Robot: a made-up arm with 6 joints.
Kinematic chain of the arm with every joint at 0, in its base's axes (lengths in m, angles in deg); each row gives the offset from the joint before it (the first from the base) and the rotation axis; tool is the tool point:
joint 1: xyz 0 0 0.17 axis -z
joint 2: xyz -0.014 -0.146 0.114 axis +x
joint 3: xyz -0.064 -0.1 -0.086 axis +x
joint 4: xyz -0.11 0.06 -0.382 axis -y
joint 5: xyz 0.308 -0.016 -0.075 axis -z
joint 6: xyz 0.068 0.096 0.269 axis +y
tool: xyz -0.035 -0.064 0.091
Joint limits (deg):
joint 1: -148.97..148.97
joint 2: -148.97..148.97
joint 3: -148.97..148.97
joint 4: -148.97..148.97
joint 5: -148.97..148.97
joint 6: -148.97..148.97
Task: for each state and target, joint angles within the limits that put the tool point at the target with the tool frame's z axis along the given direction. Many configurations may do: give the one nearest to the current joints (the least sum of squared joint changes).
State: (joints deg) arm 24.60 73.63 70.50 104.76 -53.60 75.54
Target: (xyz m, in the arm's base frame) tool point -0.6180 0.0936 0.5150 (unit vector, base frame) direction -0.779 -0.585 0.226
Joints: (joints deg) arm 18.93 79.95 73.29 132.53 -59.26 72.89
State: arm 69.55 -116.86 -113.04 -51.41 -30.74 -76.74
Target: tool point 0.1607 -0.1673 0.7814 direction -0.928 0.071 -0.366
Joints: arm 94.26 -117.83 -114.95 -55.27 18.92 -56.86
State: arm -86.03 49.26 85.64 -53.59 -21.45 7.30
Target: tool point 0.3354 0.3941 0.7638 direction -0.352 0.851 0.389
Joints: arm -119.32 80.05 129.60 -77.79 9.55 35.82
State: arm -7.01 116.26 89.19 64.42 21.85 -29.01
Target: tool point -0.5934 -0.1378 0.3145 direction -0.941 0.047 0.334
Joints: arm 3.60 69.47 114.55 111.52 17.94 2.10
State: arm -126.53 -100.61 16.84 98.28 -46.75 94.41
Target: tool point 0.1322 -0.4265 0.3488 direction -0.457 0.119 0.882
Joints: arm -89.55 -51.46 46.18 93.11 -22.32 99.50
